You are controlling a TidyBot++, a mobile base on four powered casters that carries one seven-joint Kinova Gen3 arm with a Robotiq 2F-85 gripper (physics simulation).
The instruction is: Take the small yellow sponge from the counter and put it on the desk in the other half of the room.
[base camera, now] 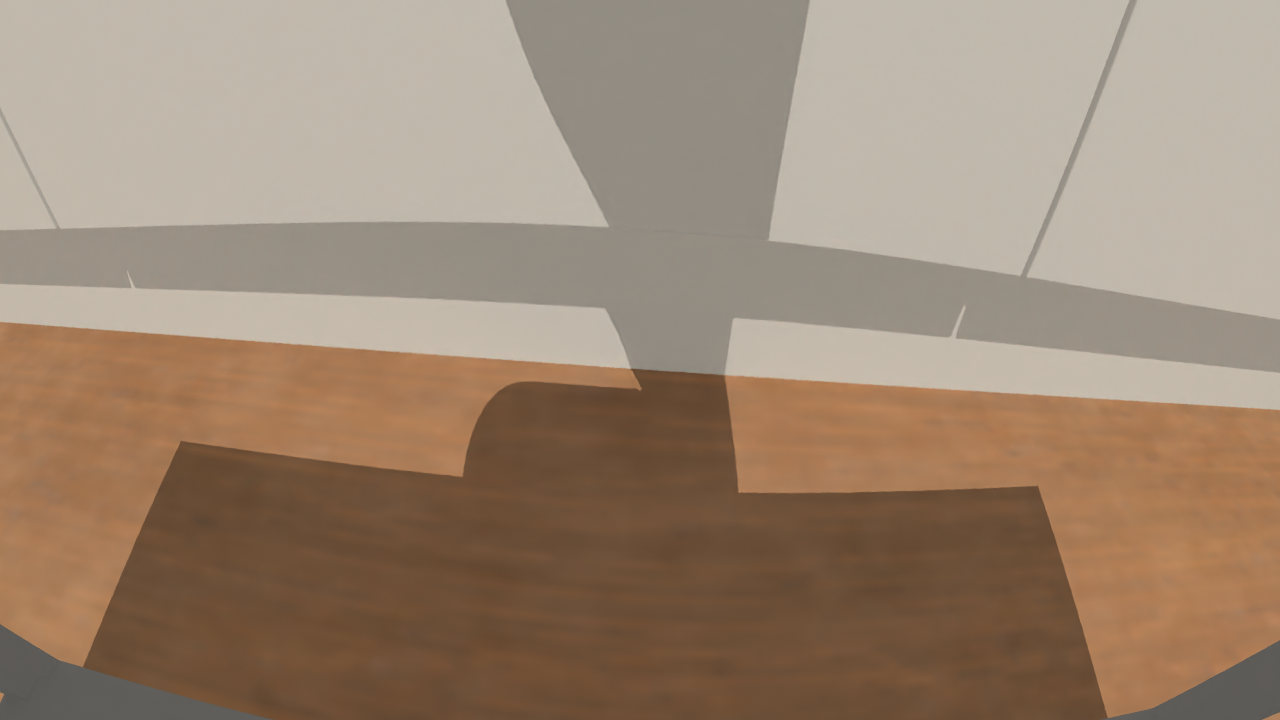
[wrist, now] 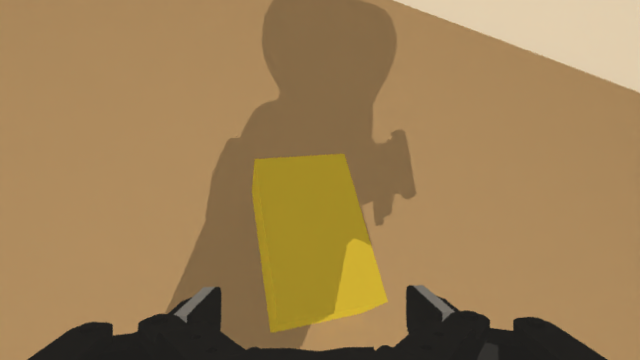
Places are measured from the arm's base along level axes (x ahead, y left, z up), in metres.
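Pixels of known places: gripper, fingertip midpoint: (wrist: 314, 307).
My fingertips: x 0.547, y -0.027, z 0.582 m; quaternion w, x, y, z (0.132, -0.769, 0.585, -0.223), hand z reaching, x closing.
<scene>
Behind a point stands the place of what it marks.
The yellow sponge (wrist: 305, 220) {y -0.015, x 0.598, z 0.559 m} lies flat on the tan counter top (wrist: 500, 175) {y -0.192, x 0.721, z 0.514 m} in the wrist view, its long side running roughly up and down the picture, slightly tilted. My gripper (wrist: 314, 307) {y -0.027, x 0.546, z 0.582 m} is open and empty. Its two fingertips stand left and right of the sponge's near end in this view, with a gap on each side. The gripper appears to be above the counter; its exact height over the sponge I cannot tell. The arm's shadow covers most of the sponge. The desk does not show in either view.
In the base camera view, pale cabinet fronts (base camera: 268, 116) {y 0.181, x 0.389, z -0.178 m} stand close in front of the base, above a wooden floor (base camera: 850, 429) {y -0.153, x 0.397, z -0.396 m}. The base's and arm's shadow falls on both. In the wrist view, the counter's straight edge crosses the upper right, with a pale surface (wrist: 575, 30) {y -0.300, x 0.969, z 0.551 m} beyond it.
</scene>
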